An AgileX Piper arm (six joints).
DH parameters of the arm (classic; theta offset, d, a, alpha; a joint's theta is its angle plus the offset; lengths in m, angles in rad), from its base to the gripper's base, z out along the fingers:
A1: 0 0.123 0 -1.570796
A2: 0.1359 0 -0.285 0
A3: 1.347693 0 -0.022 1.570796
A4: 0 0.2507 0 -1.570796
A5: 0 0 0 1.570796
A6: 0 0.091 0 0
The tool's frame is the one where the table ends.
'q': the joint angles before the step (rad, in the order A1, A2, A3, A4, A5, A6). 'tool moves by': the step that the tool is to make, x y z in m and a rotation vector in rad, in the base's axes. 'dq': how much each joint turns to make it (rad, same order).
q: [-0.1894 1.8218 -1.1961 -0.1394 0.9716 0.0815]
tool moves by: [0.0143 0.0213 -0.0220 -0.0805 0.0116 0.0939]
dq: [0.0882 0.0682 0.0000 -0.1091 -0.0596 0.0639]
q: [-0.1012 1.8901 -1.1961 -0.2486 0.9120 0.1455]
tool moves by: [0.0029 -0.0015 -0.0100 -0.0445 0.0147 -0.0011]
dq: [0.0082 0.0314 -0.0001 -0.0620 -0.0107 0.0491]
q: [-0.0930 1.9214 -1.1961 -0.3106 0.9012 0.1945]
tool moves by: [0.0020 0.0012 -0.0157 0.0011 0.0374 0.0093]
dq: [0.0044 0.0445 0.0002 -0.0048 -0.0077 -0.0001]
